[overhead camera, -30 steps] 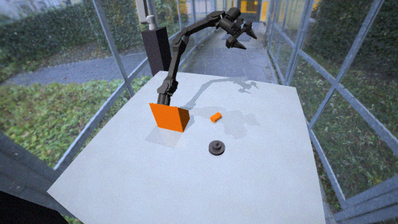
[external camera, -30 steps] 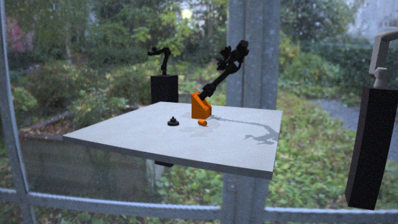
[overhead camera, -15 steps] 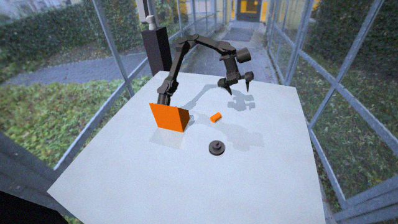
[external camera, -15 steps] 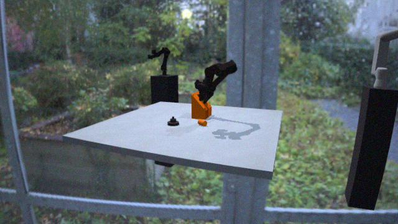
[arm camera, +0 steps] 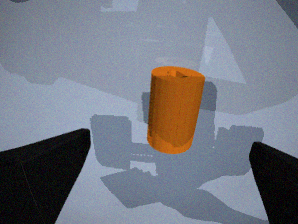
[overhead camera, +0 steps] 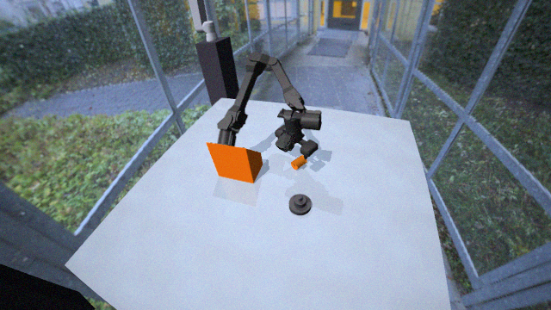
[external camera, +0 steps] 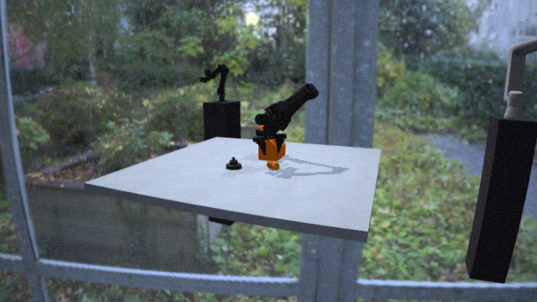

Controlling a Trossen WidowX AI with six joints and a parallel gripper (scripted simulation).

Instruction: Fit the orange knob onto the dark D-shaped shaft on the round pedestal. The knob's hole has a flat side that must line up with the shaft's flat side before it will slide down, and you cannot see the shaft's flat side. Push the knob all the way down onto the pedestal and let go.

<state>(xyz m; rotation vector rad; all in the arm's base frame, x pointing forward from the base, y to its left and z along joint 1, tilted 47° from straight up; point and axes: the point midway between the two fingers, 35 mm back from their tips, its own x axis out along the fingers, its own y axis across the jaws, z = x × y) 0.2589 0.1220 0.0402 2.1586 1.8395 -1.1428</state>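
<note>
Right now the orange knob is 1 cm to the left of my gripper tip and 6 cm below it. Round my gripper tip: pedestal: 7 cm ahead, 19 cm to the right, 5 cm below.
</note>
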